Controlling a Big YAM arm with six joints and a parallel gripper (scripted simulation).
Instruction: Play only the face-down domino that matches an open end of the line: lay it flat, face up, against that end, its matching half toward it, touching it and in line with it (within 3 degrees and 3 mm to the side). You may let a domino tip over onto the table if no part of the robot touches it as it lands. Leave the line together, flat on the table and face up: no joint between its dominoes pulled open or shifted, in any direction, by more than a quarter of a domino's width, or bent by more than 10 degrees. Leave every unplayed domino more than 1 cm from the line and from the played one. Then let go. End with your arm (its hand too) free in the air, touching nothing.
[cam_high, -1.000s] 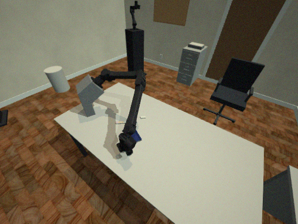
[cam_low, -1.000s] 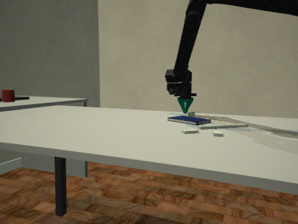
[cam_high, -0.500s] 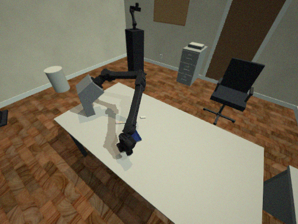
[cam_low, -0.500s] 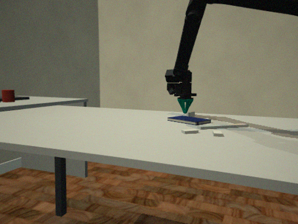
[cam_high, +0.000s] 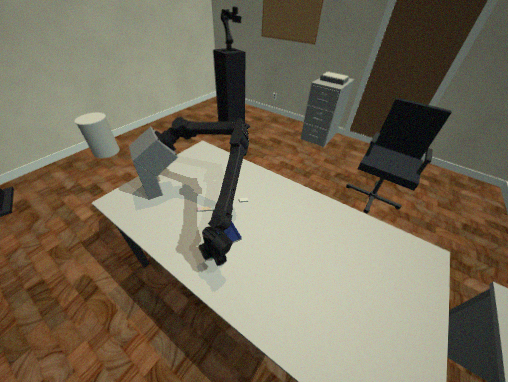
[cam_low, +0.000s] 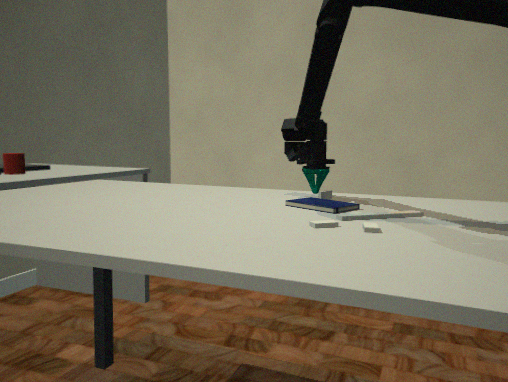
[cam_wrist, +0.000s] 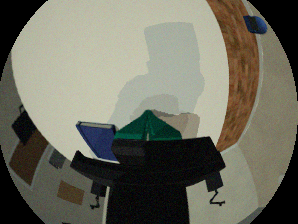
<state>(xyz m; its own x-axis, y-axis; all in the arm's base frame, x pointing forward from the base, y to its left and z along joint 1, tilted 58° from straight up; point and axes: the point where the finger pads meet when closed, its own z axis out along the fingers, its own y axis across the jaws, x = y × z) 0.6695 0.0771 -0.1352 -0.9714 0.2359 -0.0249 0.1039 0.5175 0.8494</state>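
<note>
Now: hand 40 mm past the white domino and 10 mm above it. From my hand the other things lie so: book 130 mm to the left, 100 mm behind, 20 mm below.
</note>
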